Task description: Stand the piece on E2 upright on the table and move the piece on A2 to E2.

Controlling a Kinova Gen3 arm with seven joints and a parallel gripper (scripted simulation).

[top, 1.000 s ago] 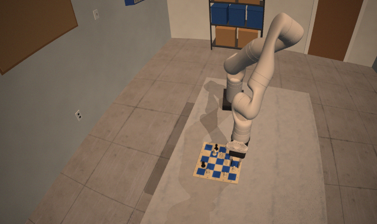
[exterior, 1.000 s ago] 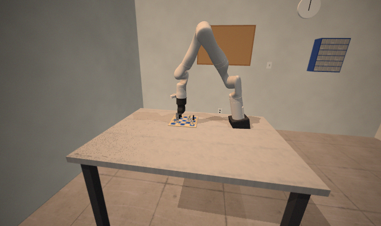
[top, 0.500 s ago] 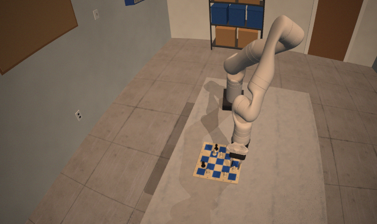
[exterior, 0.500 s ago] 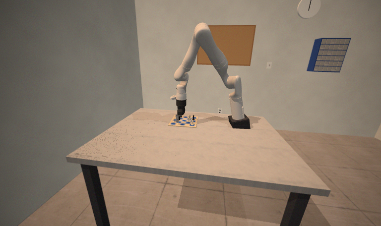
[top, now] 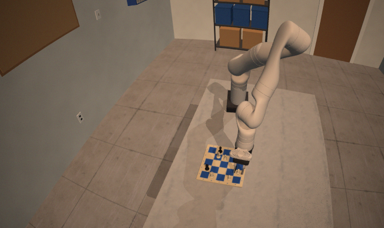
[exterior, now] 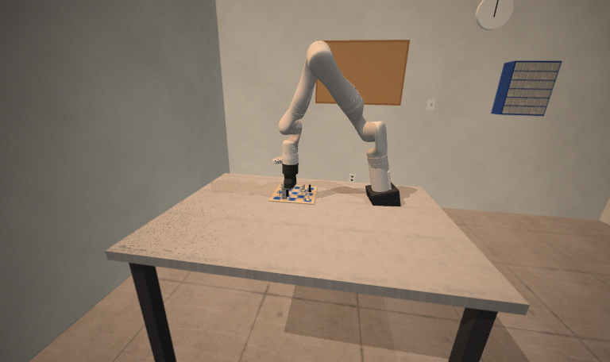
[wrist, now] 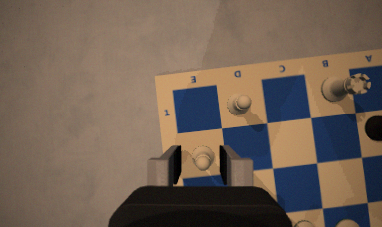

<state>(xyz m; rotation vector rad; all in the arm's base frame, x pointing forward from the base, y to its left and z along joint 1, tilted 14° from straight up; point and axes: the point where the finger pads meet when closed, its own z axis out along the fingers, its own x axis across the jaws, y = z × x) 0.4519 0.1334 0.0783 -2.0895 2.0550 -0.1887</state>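
Now: the chessboard 2 cm behind my hand, 8 cm to the right of it and 3 cm below it.
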